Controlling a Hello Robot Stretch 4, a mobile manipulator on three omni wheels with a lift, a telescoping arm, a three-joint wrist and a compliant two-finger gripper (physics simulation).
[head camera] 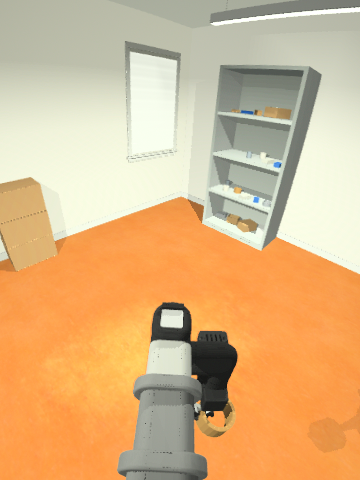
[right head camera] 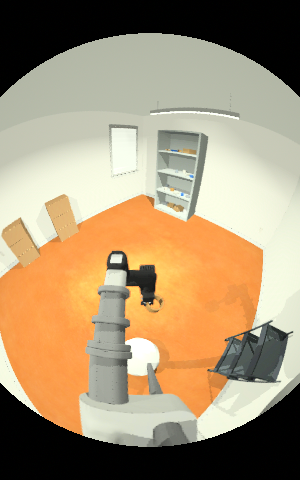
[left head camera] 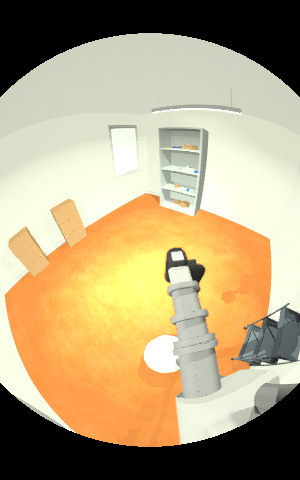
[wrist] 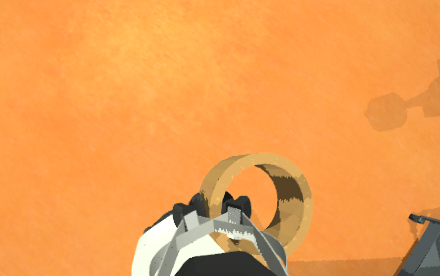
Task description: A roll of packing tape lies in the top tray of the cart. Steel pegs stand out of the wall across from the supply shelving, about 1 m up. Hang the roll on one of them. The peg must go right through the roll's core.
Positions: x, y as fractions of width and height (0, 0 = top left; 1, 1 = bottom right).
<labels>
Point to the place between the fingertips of my gripper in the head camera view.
0.56, 0.87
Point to a window with blind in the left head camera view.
At 0.41, 0.29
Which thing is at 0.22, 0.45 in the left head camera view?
A stack of cardboard boxes.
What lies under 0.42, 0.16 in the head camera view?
A window with blind.
</labels>
